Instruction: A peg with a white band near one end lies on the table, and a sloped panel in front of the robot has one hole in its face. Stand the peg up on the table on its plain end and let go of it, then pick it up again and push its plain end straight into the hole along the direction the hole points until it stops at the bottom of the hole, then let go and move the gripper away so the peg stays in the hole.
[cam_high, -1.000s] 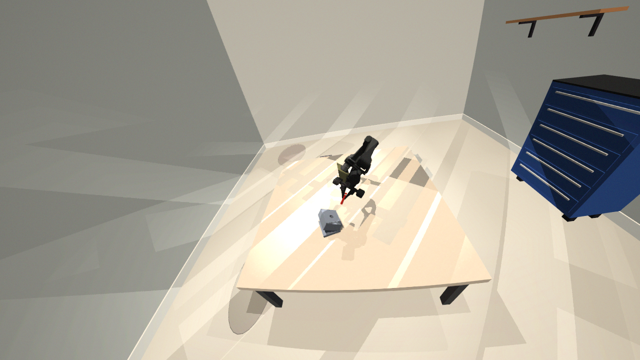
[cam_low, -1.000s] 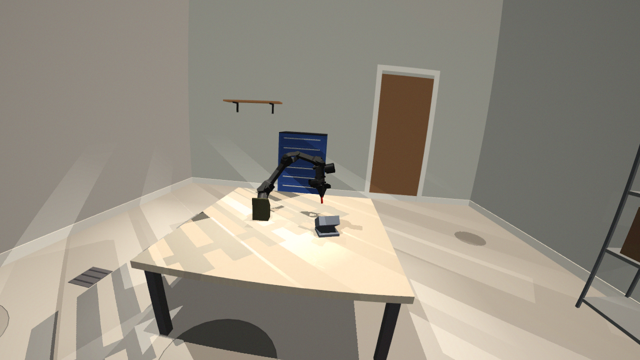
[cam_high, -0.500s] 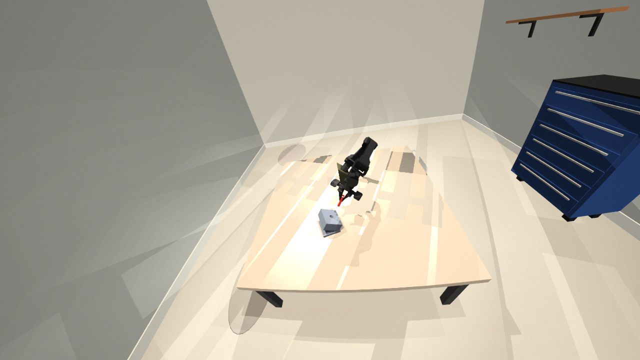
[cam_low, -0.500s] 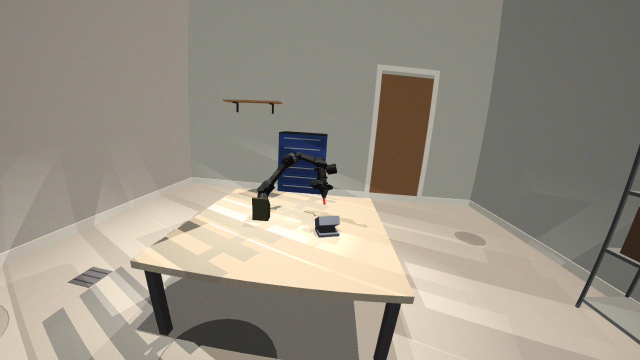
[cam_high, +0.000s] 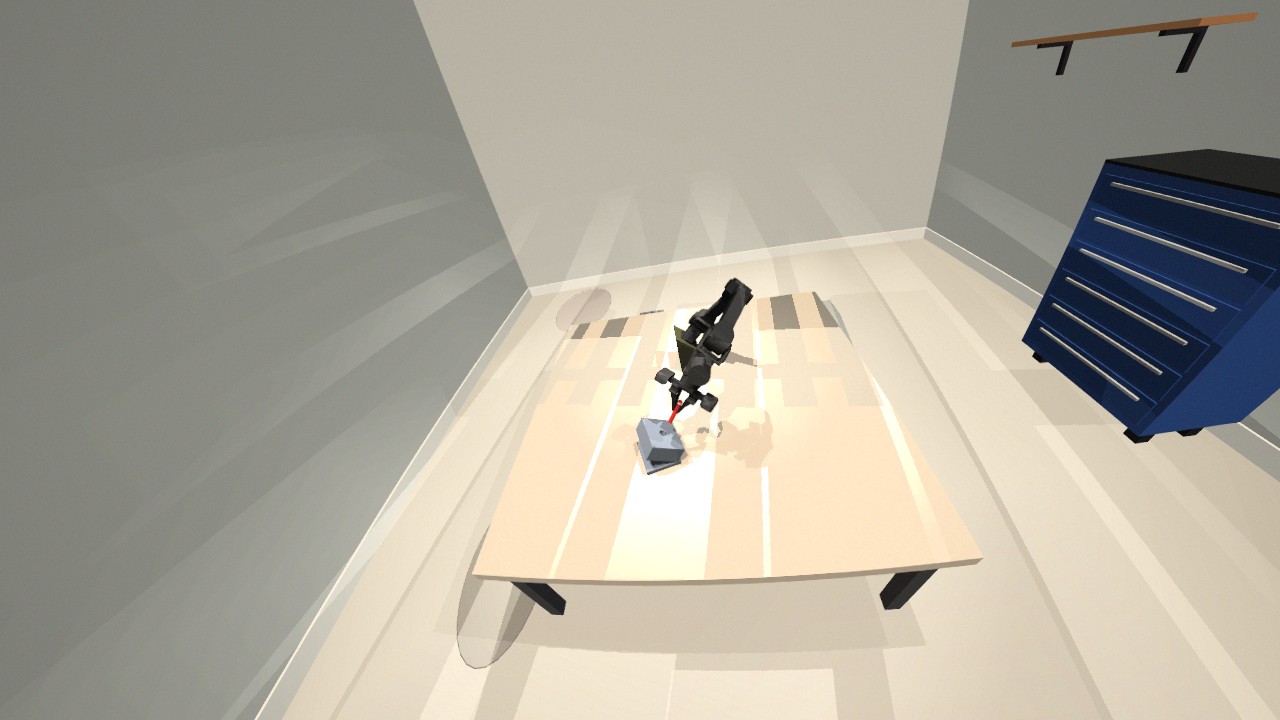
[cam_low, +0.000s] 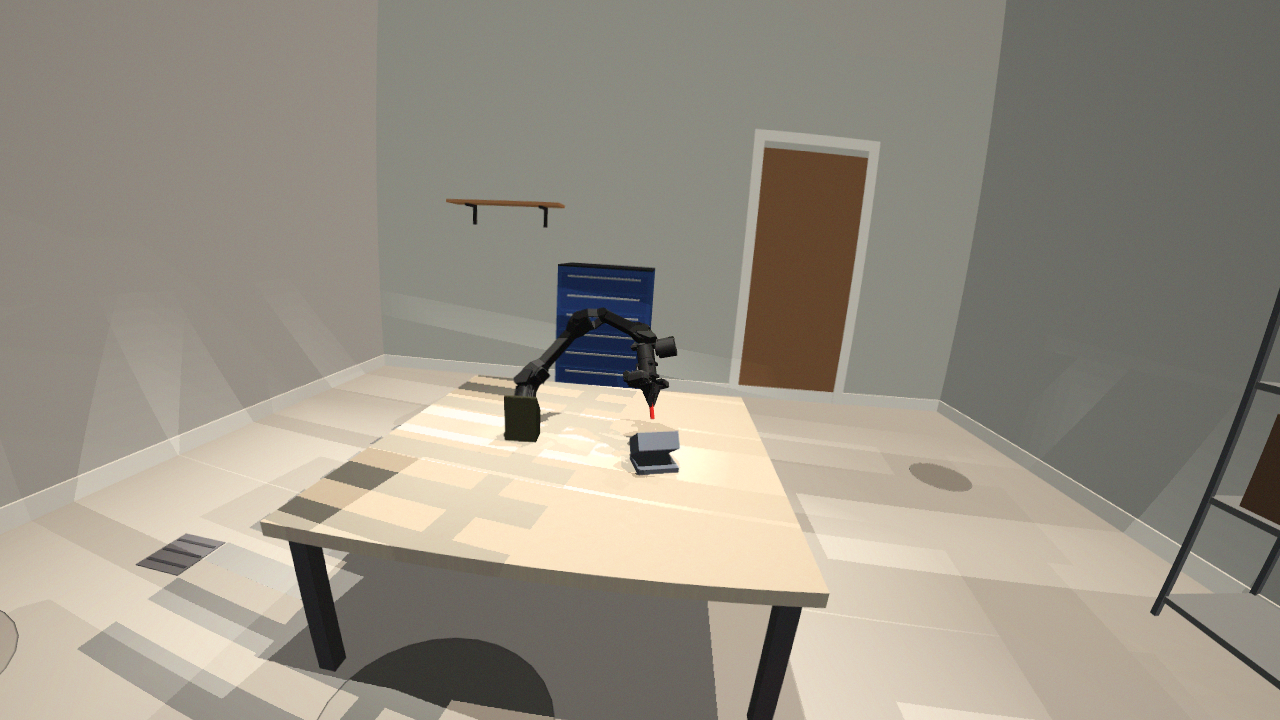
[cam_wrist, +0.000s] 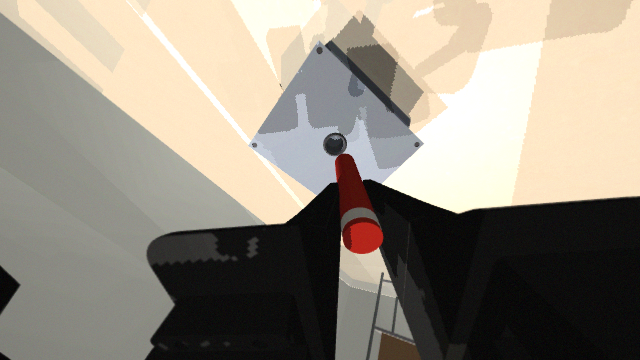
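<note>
My gripper tip is 100 mm above the grey sloped panel, 60 mm to the left of it and 20 mm short of it. From my gripper tip the other things lie so: red peg (10 mm to the left, 10 mm above).
</note>
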